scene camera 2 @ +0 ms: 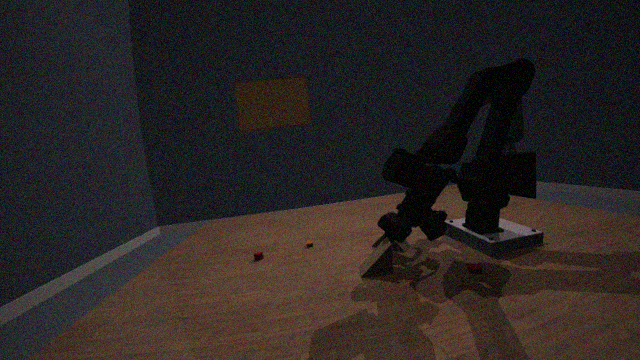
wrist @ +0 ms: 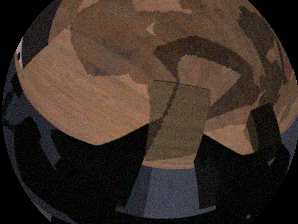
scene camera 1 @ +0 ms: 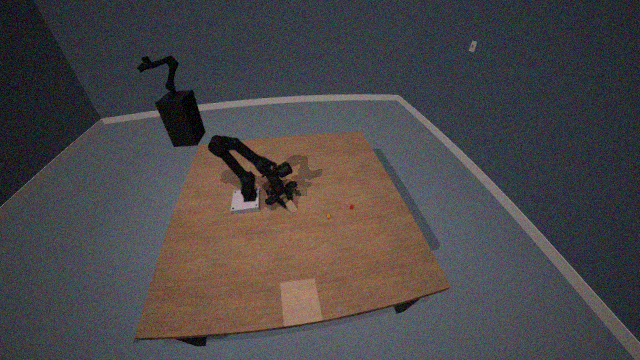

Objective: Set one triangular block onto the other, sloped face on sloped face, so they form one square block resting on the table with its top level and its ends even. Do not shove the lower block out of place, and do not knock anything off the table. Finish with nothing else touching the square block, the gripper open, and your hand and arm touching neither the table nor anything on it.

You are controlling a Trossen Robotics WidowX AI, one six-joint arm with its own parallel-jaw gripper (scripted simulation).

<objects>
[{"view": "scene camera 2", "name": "gripper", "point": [389, 241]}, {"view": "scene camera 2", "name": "tan triangular block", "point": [380, 262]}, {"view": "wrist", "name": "gripper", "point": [171, 131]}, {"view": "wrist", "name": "tan triangular block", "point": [261, 130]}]
</objects>
